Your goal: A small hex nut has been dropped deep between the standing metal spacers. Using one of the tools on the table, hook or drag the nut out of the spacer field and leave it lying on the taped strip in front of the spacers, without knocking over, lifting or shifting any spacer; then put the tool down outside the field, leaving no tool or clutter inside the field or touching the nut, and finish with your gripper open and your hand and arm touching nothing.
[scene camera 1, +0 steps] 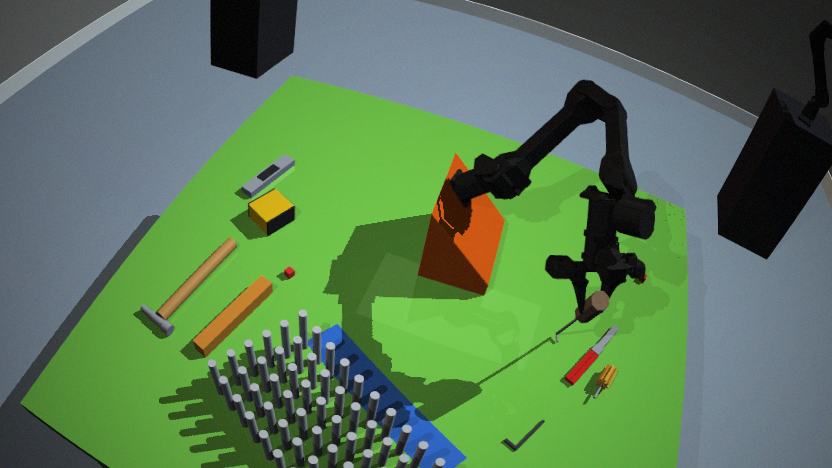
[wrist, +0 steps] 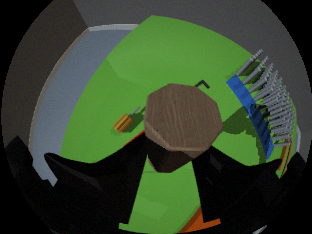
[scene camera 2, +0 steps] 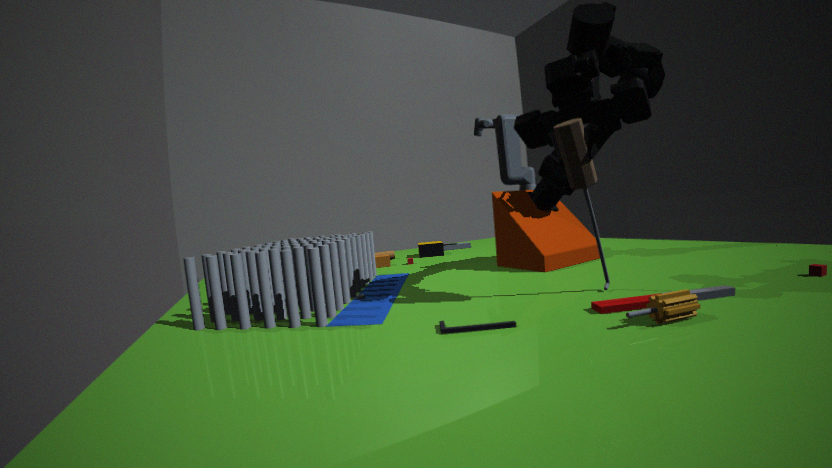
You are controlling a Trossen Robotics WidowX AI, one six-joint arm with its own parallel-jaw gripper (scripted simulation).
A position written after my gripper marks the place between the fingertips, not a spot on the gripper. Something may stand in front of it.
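Note:
In my gripper (scene camera 2: 575,160), which scene camera 1 shows too (scene camera 1: 590,313), as does the wrist view (wrist: 170,138), I am holding a brown-handled screwdriver. The screwdriver (scene camera 2: 571,137) can also be found in scene camera 1 (scene camera 1: 599,301) and in the wrist view (wrist: 180,121). There is a hammer (scene camera 1: 160,317) as well.

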